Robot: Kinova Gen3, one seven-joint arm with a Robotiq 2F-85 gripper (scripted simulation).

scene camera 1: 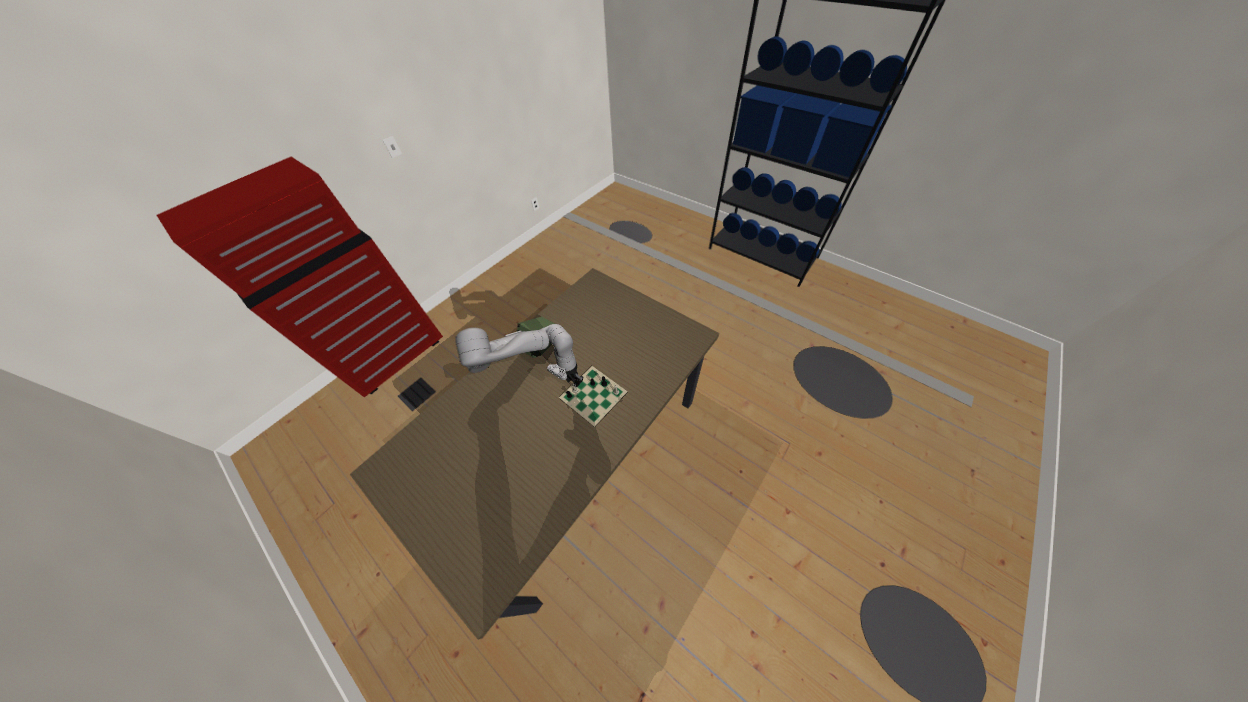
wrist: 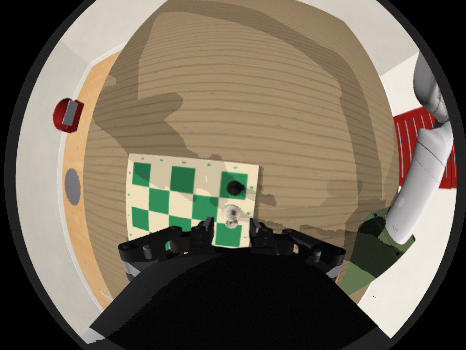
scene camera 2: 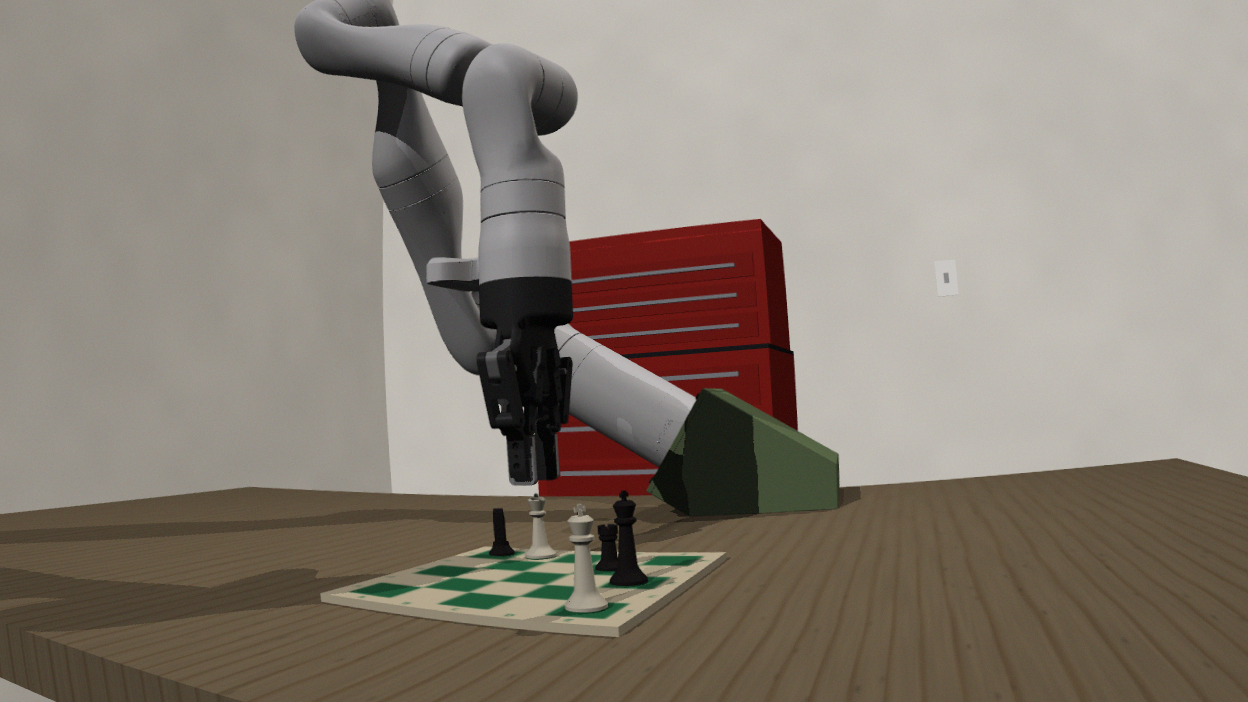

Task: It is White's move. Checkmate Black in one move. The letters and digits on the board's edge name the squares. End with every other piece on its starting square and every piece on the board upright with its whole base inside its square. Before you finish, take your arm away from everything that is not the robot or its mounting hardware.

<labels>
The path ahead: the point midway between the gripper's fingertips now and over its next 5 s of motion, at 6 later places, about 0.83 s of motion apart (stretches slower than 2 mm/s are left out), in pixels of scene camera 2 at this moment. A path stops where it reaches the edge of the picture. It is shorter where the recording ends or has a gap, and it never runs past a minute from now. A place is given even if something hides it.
My gripper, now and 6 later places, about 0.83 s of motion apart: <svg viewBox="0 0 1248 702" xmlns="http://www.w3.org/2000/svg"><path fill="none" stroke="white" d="M535 482L537 524L538 532L531 443L532 406L555 391L590 394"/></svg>
</labels>
